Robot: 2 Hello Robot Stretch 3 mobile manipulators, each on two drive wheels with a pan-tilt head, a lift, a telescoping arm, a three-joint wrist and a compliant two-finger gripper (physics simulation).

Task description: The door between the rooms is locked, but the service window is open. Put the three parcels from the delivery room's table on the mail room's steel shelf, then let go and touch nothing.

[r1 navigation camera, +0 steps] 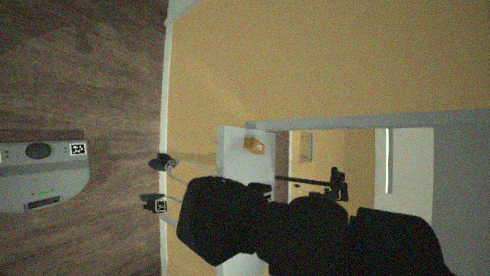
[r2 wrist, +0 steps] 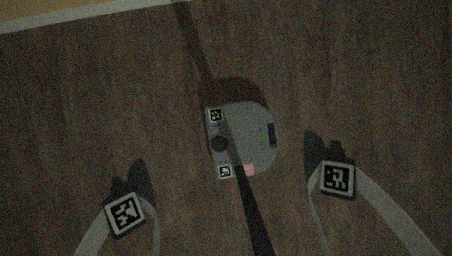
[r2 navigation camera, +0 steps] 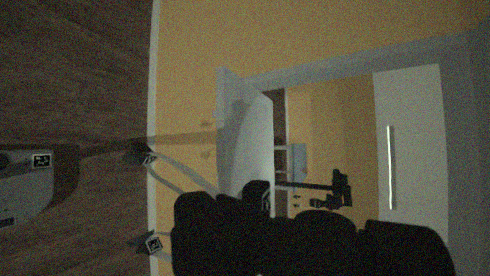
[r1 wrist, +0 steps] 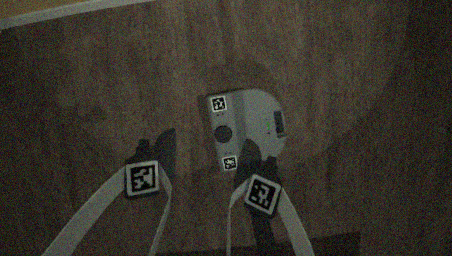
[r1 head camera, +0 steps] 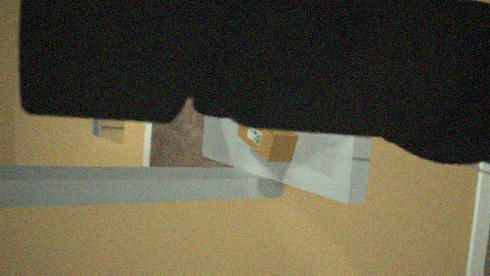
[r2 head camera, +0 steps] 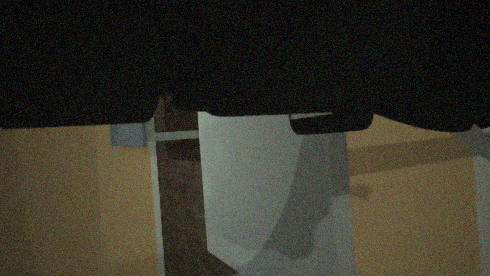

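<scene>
An orange-brown parcel [r1 head camera: 281, 146] [r1 navigation camera: 254, 145] with a white label sits on the pale ledge [r1 head camera: 325, 167] [r1 navigation camera: 232, 160] of the service window. The ledge [r2 head camera: 245, 175] [r2 navigation camera: 257, 135] also shows in r2's head and navigation views, where no parcel can be made out. The r1 gripper [r1 navigation camera: 151, 181] [r1 wrist: 208, 144] is open, its fingers moderately apart, with floor and its own base seen between them. The r2 gripper [r2 navigation camera: 139, 196] [r2 wrist: 225, 151] is open wide above its own base, with nothing held. The other two parcels and the steel shelf cannot be made out; dark arm parts hide much of both head views.
The window's grey frame [r1 navigation camera: 370, 121] [r2 navigation camera: 350, 61] borders the opening. Through it a dark mast and head [r1 navigation camera: 339, 185] [r2 navigation camera: 342, 187] show, apparently the other robot's. A blue-grey object [r2 head camera: 128, 135] [r2 navigation camera: 298, 160] shows beyond. r1's base [r1 wrist: 257, 122] and r2's base [r2 wrist: 247, 135] stand on brown floor.
</scene>
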